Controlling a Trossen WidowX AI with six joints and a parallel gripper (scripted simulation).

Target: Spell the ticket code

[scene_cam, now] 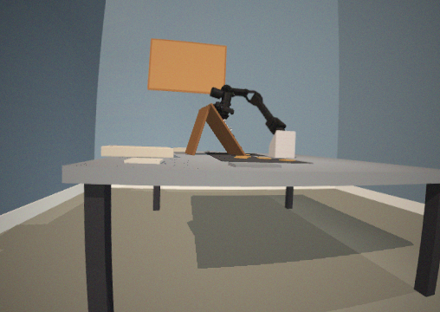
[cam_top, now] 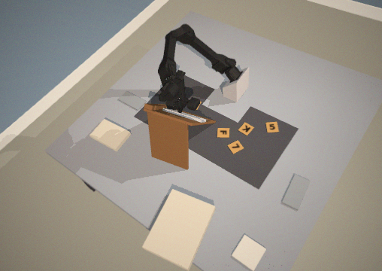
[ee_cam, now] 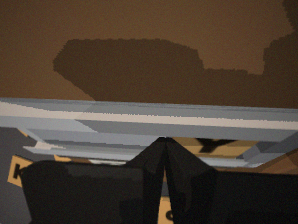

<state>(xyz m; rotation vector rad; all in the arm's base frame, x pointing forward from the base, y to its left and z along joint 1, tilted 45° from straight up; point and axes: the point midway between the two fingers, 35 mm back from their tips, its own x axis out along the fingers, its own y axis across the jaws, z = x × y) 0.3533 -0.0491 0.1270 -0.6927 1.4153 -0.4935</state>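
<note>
Right now my gripper tip is 30 mm to the left of the y tile. From my gripper tip the other things lie so: white ticket (90 mm below, 60 mm behind, 50 mm to the left); p tile (180 mm behind, 170 mm below, 40 mm to the right); dark mat (170 mm below, 150 mm behind, 100 mm to the left).
</note>
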